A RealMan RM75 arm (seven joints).
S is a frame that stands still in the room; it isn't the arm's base.
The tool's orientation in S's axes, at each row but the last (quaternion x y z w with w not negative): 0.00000 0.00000 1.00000 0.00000; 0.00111 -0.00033 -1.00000 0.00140; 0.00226 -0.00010 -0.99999 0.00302; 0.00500 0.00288 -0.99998 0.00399; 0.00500 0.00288 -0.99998 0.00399; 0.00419 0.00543 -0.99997 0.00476; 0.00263 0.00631 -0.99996 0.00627; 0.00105 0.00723 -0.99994 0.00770; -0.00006 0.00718 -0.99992 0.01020; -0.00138 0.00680 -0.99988 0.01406; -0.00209 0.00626 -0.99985 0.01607
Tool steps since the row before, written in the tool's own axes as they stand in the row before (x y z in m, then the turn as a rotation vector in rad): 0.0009 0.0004 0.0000 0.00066 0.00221 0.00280; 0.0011 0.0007 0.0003 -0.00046 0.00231 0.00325; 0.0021 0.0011 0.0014 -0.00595 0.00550 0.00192; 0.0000 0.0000 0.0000 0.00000 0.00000 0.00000; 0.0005 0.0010 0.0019 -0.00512 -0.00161 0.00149; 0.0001 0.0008 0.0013 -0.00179 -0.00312 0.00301; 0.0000 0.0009 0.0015 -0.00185 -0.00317 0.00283; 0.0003 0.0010 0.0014 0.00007 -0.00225 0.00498; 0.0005 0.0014 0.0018 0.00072 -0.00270 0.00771; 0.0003 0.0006 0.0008 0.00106 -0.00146 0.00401; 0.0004 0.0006 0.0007 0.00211 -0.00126 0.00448
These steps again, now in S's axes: -0.0009 -0.0004 0.0000 -0.00066 -0.00221 0.00280; -0.0011 -0.0007 0.0003 0.00046 -0.00231 0.00325; -0.0021 -0.0011 0.0014 0.00597 -0.00546 0.00195; 0.0000 0.0000 0.0000 0.00000 0.00000 0.00000; -0.0005 -0.0010 0.0019 0.00509 0.00164 0.00155; -0.0001 -0.0008 0.0013 0.00173 0.00310 0.00306; 0.0000 -0.0009 0.0015 0.00180 0.00316 0.00288; -0.0003 -0.0010 0.0014 -0.00011 0.00218 0.00501; -0.0005 -0.0014 0.0018 -0.00077 0.00257 0.00775; -0.0003 -0.0006 0.0008 -0.00109 0.00138 0.00403; -0.0004 -0.0006 0.0007 -0.00213 0.00114 0.00450
